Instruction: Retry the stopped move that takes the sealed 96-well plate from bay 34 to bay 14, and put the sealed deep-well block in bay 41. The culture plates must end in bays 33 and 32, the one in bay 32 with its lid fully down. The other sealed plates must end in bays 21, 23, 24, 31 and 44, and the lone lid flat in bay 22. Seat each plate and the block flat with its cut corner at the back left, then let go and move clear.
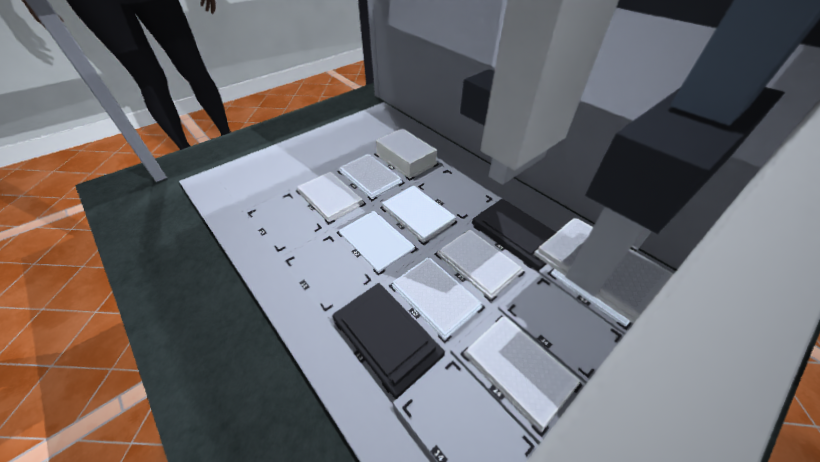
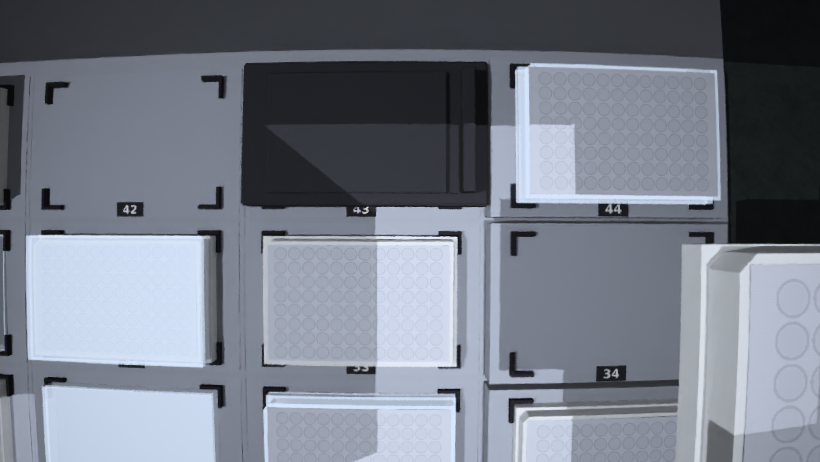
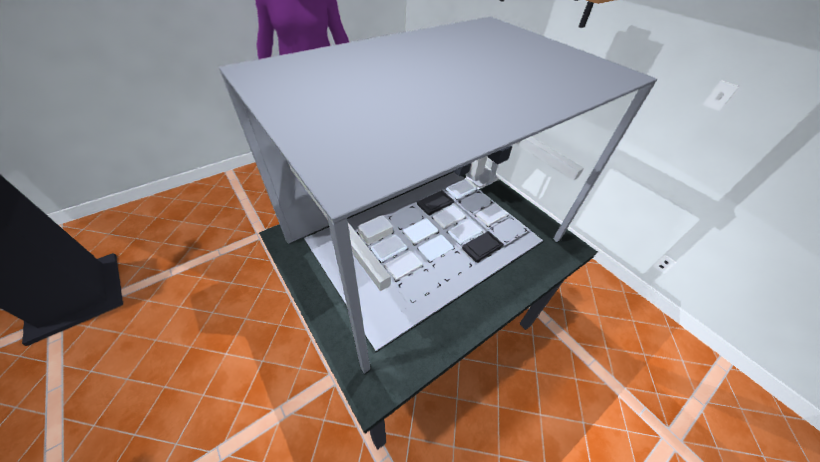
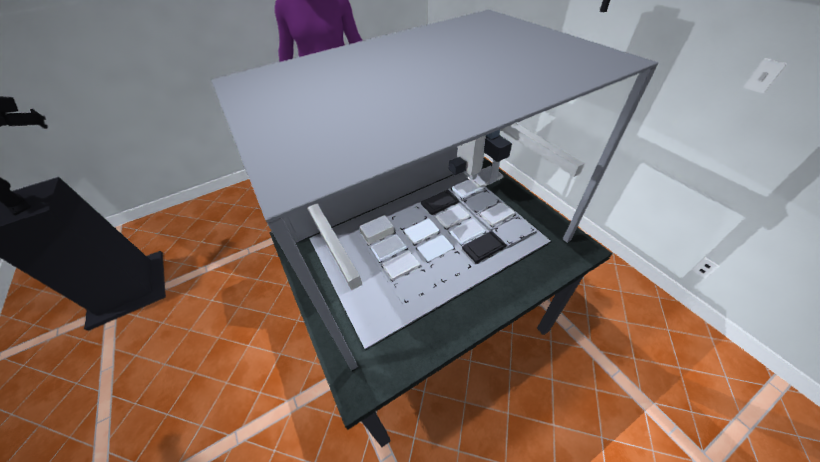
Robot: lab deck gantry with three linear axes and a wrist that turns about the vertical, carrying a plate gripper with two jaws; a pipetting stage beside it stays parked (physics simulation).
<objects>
same spot on canopy: (image 3: pixel 361 122) = (image 4: pixel 322 125)
same spot on hood post: (image 4: pixel 643 78) = (image 3: pixel 643 92)
</objects>
